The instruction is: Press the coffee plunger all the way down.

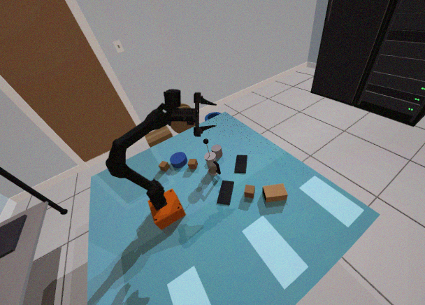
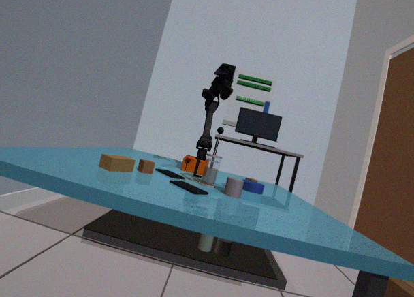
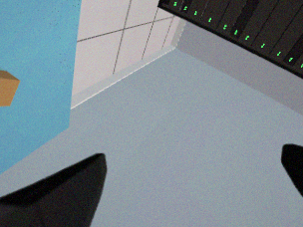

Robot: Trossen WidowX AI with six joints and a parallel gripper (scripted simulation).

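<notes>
My gripper tip is now 32 cm above the coffee press, 9 cm to the right of it and 3 cm past it. Also, from my gripper tip: blue bowl (43 cm below, 36 cm to the left, 16 cm behind).
</notes>
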